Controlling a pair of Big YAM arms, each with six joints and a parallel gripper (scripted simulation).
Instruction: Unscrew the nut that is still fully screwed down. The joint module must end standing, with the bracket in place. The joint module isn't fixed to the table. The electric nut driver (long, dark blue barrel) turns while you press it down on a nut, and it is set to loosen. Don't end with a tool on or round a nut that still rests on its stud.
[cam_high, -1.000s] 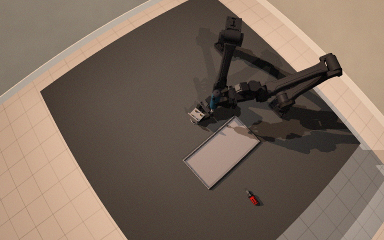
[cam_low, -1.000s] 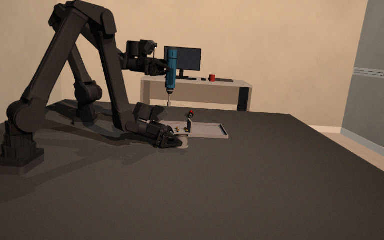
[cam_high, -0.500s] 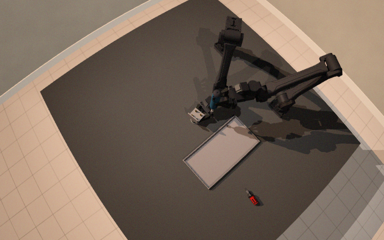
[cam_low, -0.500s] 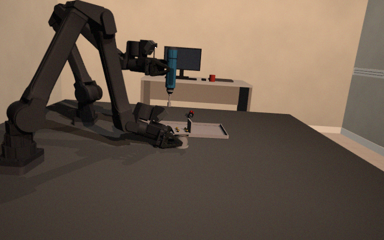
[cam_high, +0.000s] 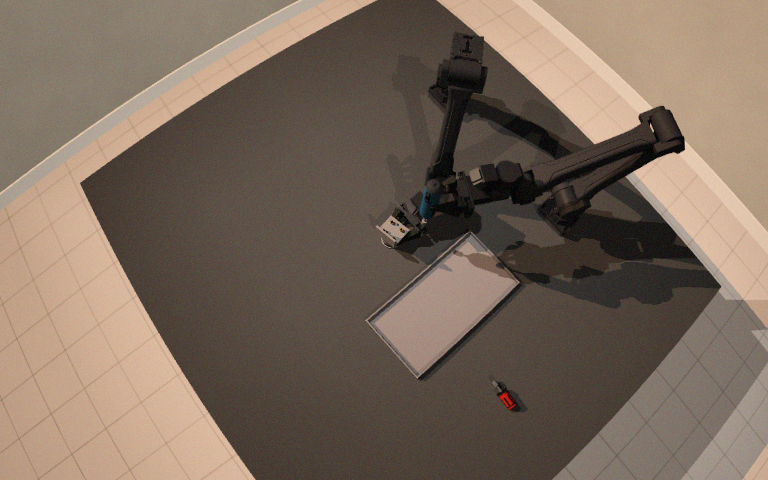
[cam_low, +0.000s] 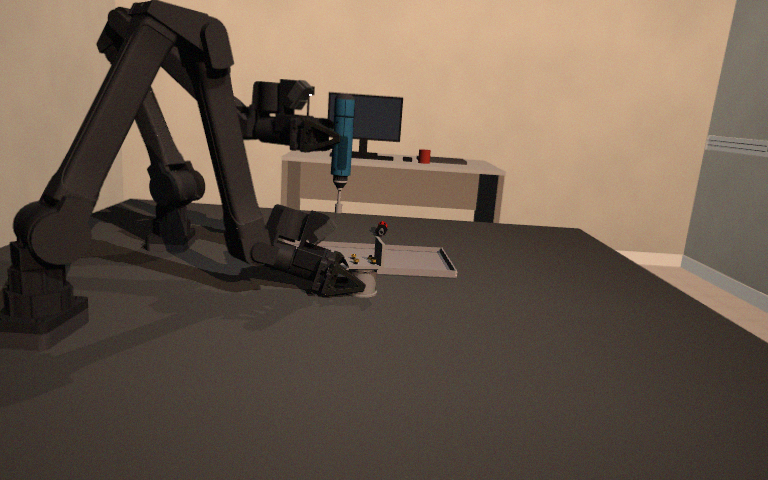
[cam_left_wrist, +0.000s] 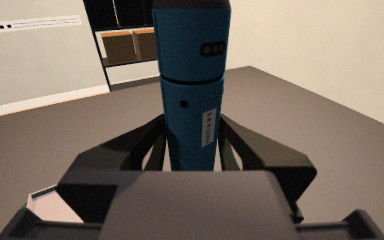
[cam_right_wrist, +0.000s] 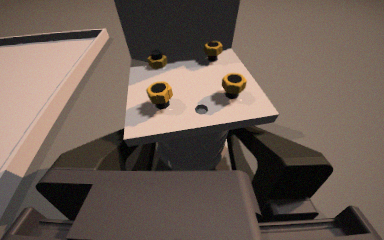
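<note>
Right now the joint module is 10 mm above my right hand. Also, from my right hand: nut 20 mm ahead, 20 mm to the left, 50 mm above; then grey bracket 50 mm above; then tip 60 mm behind, 60 mm to the left, 150 mm above.
</note>
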